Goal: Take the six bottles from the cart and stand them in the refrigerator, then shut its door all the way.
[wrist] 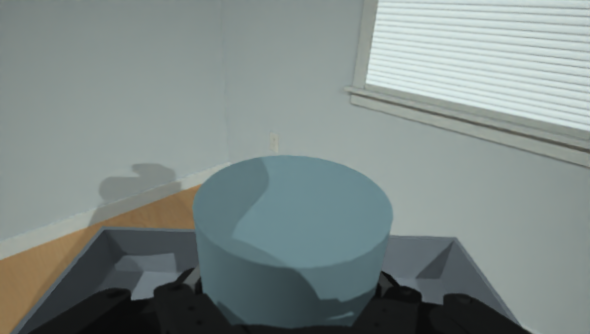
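Places are measured from the arm's base along level axes (x ahead, y left, z up), in millimetres.
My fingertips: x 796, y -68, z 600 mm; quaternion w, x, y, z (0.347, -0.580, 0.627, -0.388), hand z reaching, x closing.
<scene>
Ahead of a thing's pixels: the offset from my fingertips to its top centre. "pt": to the spot under its first point. Level surfaces: height alone.
A plain blue cylindrical bottle @[18 mm back, 2 mm left, 62 mm up] (292, 215) stands upright in the centre of the wrist view, its round top facing up toward the camera. My gripper (287, 279) is shut on it, with one dark finger pressed against each side. The bottle's lower end is out of sight, so its exact height over the cart cannot be read. The grey cart (425, 245) shows behind and below the bottle as a walled tray, with its far wall and both side walls in view. The bottle and fingers hide the tray's middle. The refrigerator does not show.
A wooden floor @[997 mm down] (160, 210) shows beyond the cart at the left. Pale walls (125, 90) meet in a corner behind it, with a small outlet @[1623 mm ahead, 73 mm right, 540 mm down] (274, 142) low on the wall. A window with white blinds @[pt 891 mm ahead, 709 mm right, 23 mm up] (480, 55) is at the upper right. Shadows fall on the left wall.
</scene>
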